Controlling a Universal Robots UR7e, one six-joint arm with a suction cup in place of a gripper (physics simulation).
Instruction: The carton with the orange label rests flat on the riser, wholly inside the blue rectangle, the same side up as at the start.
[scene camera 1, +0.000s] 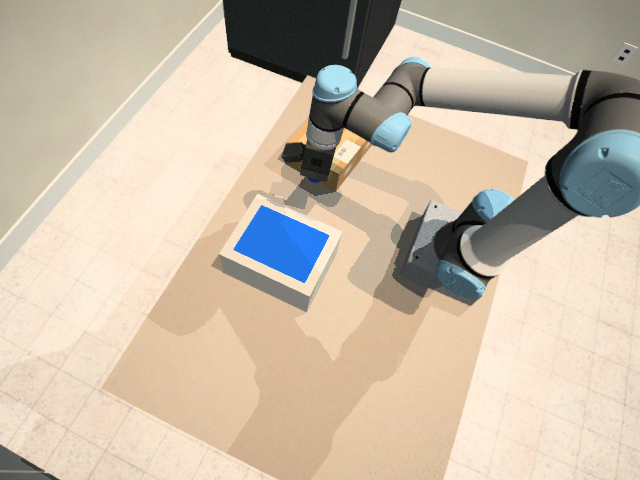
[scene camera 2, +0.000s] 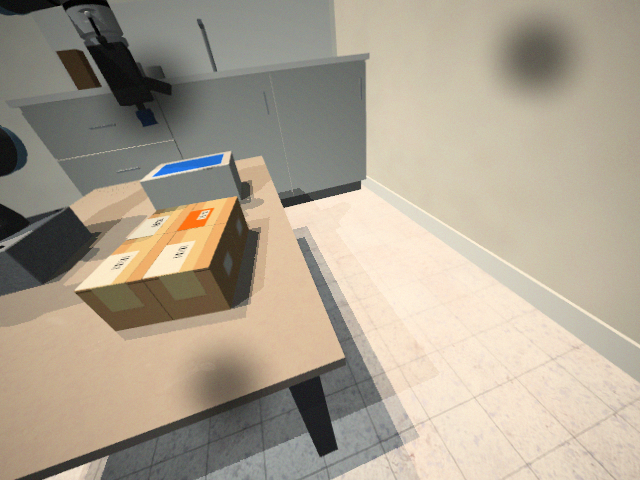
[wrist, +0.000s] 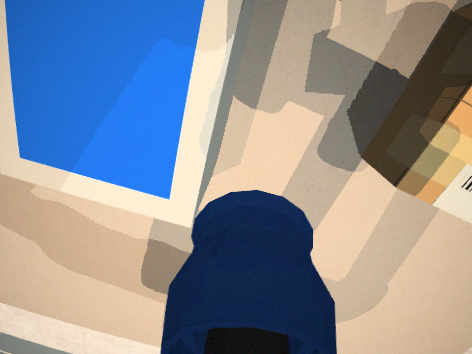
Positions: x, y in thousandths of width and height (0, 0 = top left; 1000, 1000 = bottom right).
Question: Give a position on a riser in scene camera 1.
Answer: At 434, 522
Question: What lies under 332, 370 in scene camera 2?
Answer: A riser.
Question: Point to my suction cup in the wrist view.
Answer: At 533, 753
